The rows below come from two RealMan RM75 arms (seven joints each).
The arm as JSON. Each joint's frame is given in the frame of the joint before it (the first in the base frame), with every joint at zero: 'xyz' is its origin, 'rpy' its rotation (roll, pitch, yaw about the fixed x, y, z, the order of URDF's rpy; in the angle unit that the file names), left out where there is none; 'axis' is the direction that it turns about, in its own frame. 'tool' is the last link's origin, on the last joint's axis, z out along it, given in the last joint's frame.
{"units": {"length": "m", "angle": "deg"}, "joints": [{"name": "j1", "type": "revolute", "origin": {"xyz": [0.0, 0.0, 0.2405]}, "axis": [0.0, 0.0, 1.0]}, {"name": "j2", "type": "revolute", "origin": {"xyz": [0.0, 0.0, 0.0]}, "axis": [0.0, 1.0, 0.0]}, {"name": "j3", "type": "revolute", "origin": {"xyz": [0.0, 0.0, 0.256]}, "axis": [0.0, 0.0, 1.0]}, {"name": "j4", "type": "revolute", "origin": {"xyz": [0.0, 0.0, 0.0]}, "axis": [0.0, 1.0, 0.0]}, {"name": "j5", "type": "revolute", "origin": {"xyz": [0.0, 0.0, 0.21]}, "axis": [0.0, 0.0, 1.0]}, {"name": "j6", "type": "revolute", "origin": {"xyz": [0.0, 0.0, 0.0]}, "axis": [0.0, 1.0, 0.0]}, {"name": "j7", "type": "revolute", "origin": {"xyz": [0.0, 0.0, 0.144]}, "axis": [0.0, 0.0, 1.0]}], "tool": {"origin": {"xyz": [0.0, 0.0, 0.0]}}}
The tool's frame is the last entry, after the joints.
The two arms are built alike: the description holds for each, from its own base.
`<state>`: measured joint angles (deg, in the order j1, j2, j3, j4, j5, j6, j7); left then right.
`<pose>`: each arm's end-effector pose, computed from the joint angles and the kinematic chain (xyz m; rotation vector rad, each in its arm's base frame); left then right.
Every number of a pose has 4 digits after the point. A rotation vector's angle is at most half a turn.
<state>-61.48 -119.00 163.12 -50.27 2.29 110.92 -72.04 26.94 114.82 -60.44 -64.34 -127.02 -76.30 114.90</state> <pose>-0.2137 0.3606 0.0459 -2.9936 -0.5181 -0.3071 0.2543 0.3702 0.0508 -2.5598 0.7931 0.0586</pose>
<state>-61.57 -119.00 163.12 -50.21 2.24 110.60 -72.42 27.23 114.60 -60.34 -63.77 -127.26 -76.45 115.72</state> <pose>-0.2135 0.3617 0.0458 -2.9889 -0.5253 -0.3052 0.2556 0.3706 0.0509 -2.5569 0.8171 0.0550</pose>
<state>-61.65 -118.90 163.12 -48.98 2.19 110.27 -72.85 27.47 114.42 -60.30 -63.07 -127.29 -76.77 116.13</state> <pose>-0.2118 0.3624 0.0424 -2.9994 -0.5319 -0.3178 0.2569 0.3702 0.0500 -2.5613 0.8368 0.0529</pose>
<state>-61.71 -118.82 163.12 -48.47 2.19 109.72 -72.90 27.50 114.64 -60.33 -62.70 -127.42 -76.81 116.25</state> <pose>-0.2116 0.3636 0.0413 -2.9980 -0.5308 -0.3164 0.2575 0.3693 0.0473 -2.5652 0.8484 0.0530</pose>
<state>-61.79 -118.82 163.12 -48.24 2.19 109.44 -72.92 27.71 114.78 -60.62 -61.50 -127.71 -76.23 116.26</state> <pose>-0.2111 0.3644 0.0405 -2.9978 -0.5291 -0.3158 0.2601 0.3690 0.0427 -2.5670 0.8648 0.0449</pose>
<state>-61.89 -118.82 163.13 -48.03 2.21 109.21 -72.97 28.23 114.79 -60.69 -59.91 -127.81 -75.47 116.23</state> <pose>-0.2106 0.3651 0.0398 -2.9983 -0.5277 -0.3150 0.2622 0.3703 0.0388 -2.5657 0.8818 0.0428</pose>
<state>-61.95 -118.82 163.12 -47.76 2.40 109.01 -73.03 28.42 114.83 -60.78 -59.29 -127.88 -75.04 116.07</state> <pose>-0.2104 0.3652 0.0388 -3.0011 -0.5295 -0.3121 0.2631 0.3709 0.0370 -2.5653 0.8842 0.0403</pose>
